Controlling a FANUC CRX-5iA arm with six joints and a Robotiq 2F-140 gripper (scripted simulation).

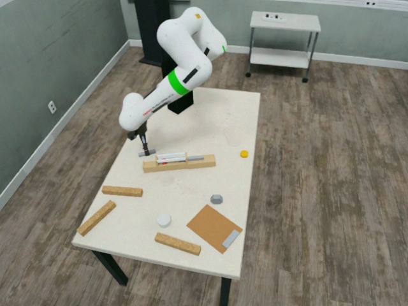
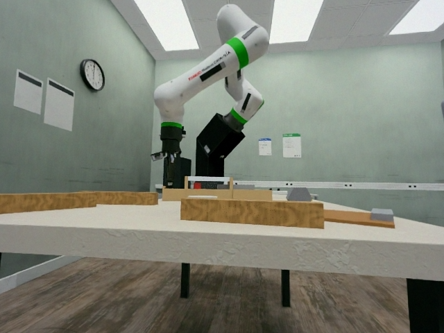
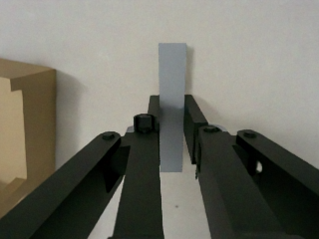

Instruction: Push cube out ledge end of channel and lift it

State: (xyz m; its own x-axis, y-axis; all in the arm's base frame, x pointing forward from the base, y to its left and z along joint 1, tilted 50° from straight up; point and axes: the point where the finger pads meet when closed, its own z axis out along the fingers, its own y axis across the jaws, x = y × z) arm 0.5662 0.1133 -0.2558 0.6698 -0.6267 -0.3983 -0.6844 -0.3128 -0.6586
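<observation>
Right now the channel is 20 cm to the left of my hand, 2 cm ahead of it and 2 cm above it. The rest, counted from my hand: red cube 16 cm to the left, 4 cm ahead, 2 cm above; white disc 36 cm ahead, 35 cm to the left, 2 cm below; flat grey stick 3 cm below.
</observation>
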